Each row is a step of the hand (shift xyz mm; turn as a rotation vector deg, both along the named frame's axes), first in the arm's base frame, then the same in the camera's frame.
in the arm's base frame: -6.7 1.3 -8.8 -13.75 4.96 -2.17
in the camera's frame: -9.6 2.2 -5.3 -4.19 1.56 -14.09
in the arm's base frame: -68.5 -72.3 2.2 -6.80 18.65 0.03
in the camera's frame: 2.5 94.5 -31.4 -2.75 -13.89 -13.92
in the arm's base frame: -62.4 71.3 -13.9 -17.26 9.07 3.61
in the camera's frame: -28.3 -36.7 -83.8 0.69 -0.94 -19.80
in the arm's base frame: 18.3 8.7 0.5 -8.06 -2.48 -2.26
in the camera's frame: 1.6 -15.7 12.7 -2.85 5.82 -5.85
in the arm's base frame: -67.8 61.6 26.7 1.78 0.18 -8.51
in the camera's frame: 12.2 -27.7 -90.5 -8.23 -0.49 2.76
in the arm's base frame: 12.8 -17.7 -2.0 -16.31 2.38 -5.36
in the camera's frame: 1.4 10.6 19.2 -7.34 5.15 -14.83
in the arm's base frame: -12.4 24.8 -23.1 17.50 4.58 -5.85
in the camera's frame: -26.9 -15.8 -18.1 -4.36 -11.35 14.61
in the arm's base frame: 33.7 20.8 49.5 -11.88 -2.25 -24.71
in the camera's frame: 50.3 -35.8 14.3 -25.47 8.42 -6.10
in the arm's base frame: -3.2 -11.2 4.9 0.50 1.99 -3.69
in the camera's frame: 5.7 11.2 1.1 -3.81 -1.82 0.15
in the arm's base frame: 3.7 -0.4 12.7 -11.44 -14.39 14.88
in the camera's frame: 13.0 -1.9 1.6 15.02 17.12 -6.38
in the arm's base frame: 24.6 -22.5 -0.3 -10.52 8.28 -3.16
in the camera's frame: 4.9 9.7 31.5 -5.18 -2.77 -12.44
